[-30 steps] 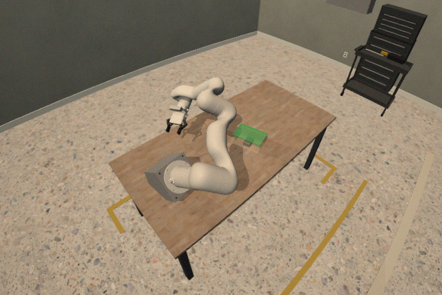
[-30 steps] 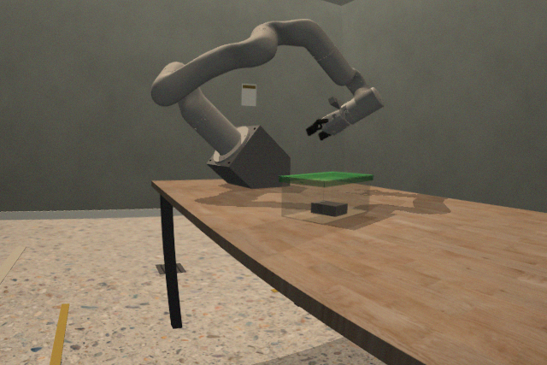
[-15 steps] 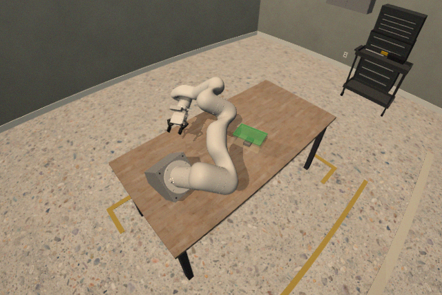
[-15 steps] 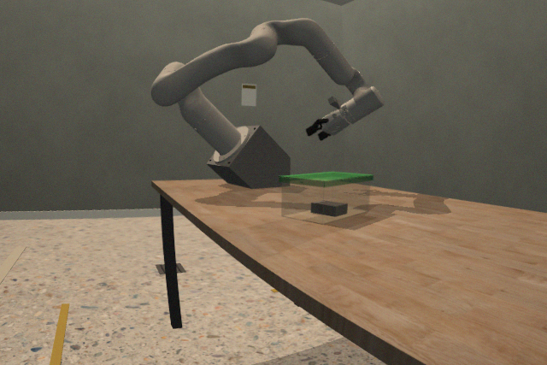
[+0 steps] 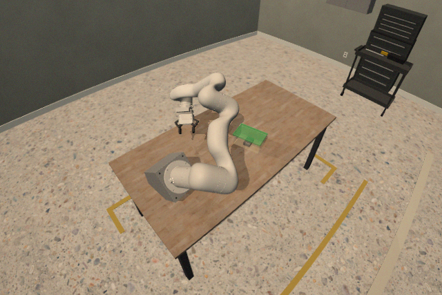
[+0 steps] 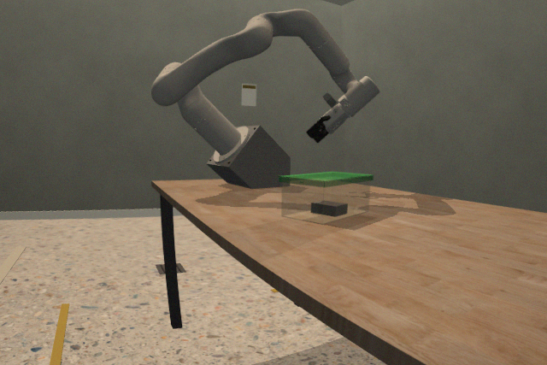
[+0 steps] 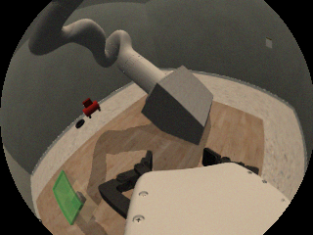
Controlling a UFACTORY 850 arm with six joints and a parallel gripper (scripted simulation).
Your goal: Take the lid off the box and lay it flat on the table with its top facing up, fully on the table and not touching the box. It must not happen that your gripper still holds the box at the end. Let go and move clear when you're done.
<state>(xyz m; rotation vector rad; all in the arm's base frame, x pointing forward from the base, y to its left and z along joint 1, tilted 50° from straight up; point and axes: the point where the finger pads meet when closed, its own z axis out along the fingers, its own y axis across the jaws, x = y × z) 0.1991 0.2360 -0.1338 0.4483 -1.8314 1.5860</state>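
Now: hand 420 mm short of the green lid, 190 mm to the left of it and 110 mm above it. The rest, counted from my hand: box (420 mm ahead, 190 mm to the right, 160 mm below).
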